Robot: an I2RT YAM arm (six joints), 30 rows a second.
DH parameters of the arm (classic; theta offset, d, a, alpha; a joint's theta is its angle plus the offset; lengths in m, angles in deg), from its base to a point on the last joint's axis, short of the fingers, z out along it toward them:
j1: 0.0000 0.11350 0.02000 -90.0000
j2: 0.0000 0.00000 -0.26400 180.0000
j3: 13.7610 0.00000 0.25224 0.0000
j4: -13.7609 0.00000 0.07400 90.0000
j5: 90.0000 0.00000 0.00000 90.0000
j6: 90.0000 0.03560 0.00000 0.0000
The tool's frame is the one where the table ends.
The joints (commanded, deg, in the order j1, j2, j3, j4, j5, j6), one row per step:
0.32, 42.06, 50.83, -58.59, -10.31, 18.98
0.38, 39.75, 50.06, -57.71, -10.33, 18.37
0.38, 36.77, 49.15, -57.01, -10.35, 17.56
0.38, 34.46, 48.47, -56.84, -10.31, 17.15
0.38, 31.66, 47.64, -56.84, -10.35, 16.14
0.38, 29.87, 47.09, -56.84, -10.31, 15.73
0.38, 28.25, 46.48, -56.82, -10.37, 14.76
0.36, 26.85, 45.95, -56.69, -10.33, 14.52
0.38, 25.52, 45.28, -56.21, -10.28, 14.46
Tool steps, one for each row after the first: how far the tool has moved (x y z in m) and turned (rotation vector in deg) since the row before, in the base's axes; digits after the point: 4 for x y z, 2 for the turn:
-0.0062, 0.0001, 0.0012, -0.37, -2.53, 0.52
-0.0086, 0.0000, 0.0011, -0.52, -2.92, 0.59
-0.0071, -0.0001, 0.0002, -0.31, -1.88, 0.25
-0.0087, 0.0000, -0.0004, -0.70, -2.16, 0.69
-0.0055, -0.0001, -0.0006, -0.33, -1.32, 0.23
-0.0047, 0.0000, -0.0012, -0.69, -1.21, 0.65
-0.0039, -0.0001, -0.0010, -0.20, -1.04, 0.09
-0.0030, 0.0000, -0.0013, -0.07, -1.15, 0.02

